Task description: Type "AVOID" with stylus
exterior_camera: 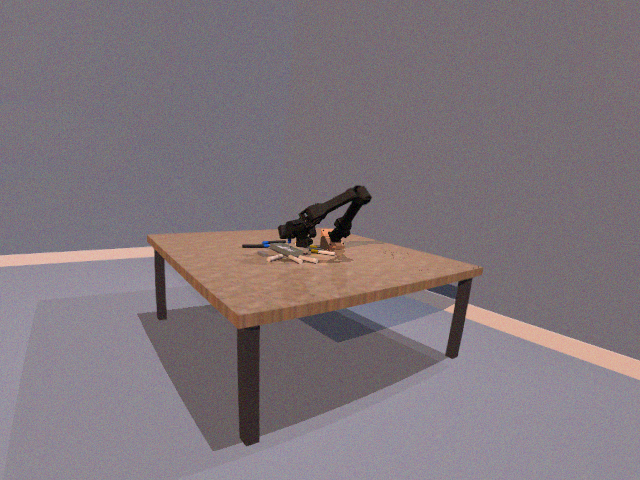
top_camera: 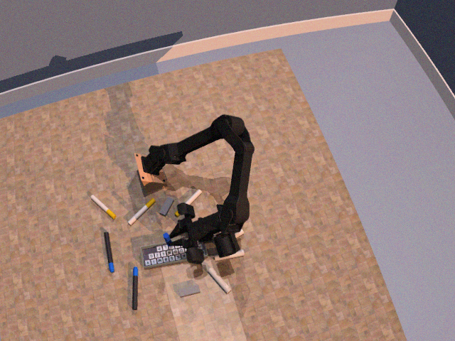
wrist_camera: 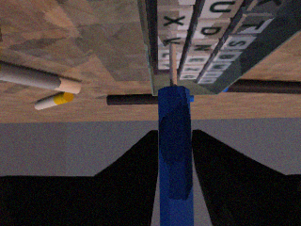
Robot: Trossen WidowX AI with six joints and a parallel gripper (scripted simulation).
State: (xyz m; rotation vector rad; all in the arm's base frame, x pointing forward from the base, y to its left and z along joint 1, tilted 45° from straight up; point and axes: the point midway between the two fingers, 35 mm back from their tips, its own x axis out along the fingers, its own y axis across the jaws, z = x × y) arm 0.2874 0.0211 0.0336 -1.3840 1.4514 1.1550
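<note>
Right now the blue stylus is 10 mm below my gripper tip. Also, from my gripper tip: grey block: 150 mm behind, 20 mm to the left, 70 mm below.
</note>
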